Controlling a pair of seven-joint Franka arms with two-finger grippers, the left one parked.
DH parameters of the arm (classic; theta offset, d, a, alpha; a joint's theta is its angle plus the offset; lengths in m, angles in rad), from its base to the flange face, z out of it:
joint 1: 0 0.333 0 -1.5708
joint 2: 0 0 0 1.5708
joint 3: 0 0.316 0.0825 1.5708
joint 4: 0 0 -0.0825 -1.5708
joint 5: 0 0.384 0 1.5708
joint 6: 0 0 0.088 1.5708
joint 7: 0 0.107 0 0
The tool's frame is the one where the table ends.
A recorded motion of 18 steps. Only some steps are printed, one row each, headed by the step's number.
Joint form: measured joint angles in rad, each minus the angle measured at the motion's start. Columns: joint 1, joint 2, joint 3, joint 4, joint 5, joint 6, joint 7.
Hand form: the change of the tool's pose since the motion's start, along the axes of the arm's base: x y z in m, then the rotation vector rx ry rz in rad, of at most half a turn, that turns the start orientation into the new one. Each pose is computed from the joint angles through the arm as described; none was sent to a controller.
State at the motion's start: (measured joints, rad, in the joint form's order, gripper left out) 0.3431 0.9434 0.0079 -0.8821 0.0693 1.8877 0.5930
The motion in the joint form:
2: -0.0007 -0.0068 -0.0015 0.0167 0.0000 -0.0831 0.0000
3: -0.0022 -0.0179 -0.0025 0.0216 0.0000 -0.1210 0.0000
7: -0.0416 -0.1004 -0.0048 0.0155 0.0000 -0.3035 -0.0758
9: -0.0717 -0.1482 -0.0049 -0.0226 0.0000 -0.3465 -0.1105
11: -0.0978 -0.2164 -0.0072 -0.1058 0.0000 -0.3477 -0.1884
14: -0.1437 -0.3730 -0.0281 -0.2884 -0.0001 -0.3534 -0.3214
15: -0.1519 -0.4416 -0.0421 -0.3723 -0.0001 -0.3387 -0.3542
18: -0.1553 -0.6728 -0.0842 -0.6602 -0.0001 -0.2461 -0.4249
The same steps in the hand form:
2: -0.0061 -0.0028 0.0059 -0.0201 0.0559 0.0044
3: -0.0091 -0.0053 0.0136 -0.0276 0.0763 0.0050
7: -0.0223 -0.0414 0.0596 -0.0557 0.1724 0.0530
9: -0.0269 -0.0661 0.0747 -0.0593 0.2032 0.0608
11: -0.0343 -0.0891 0.0867 -0.0558 0.2147 0.1109
14: -0.0585 -0.1393 0.1145 -0.0532 0.2378 0.1794
15: -0.0714 -0.1556 0.1244 -0.0532 0.2363 0.1893
18: -0.1223 -0.1932 0.1499 -0.0456 0.1963 0.2065

